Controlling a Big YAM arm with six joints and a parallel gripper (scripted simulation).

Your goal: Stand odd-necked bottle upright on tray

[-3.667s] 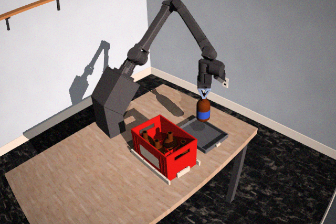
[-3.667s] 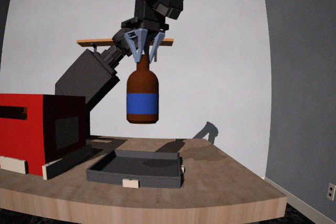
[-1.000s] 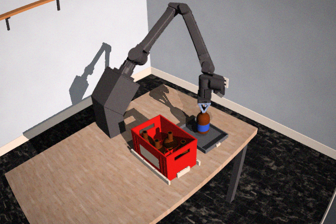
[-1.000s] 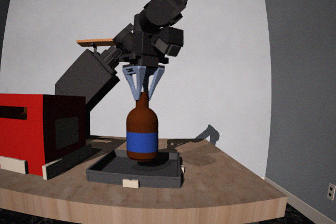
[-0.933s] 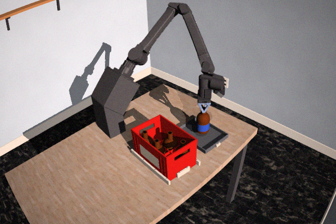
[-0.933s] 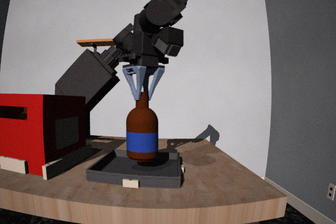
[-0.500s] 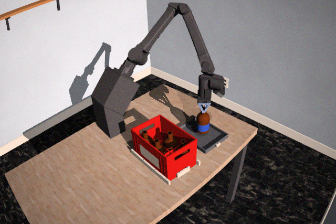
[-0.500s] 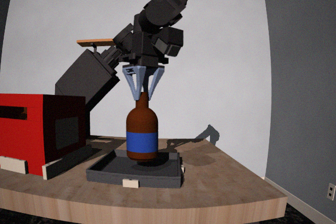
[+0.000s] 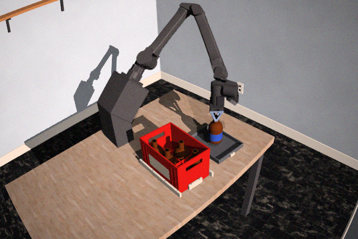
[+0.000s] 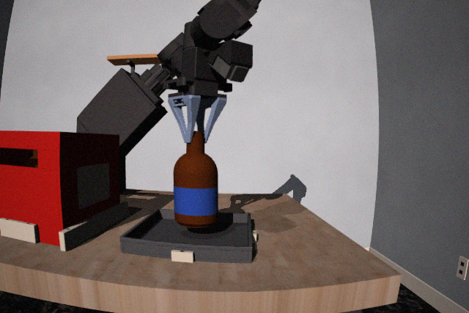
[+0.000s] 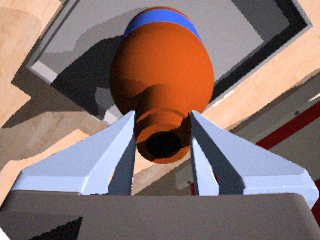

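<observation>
The dark grey tray lies 160 mm below my hand. Also, from my hand: red crate (280 mm to the right, 90 mm below, 20 mm behind).
</observation>
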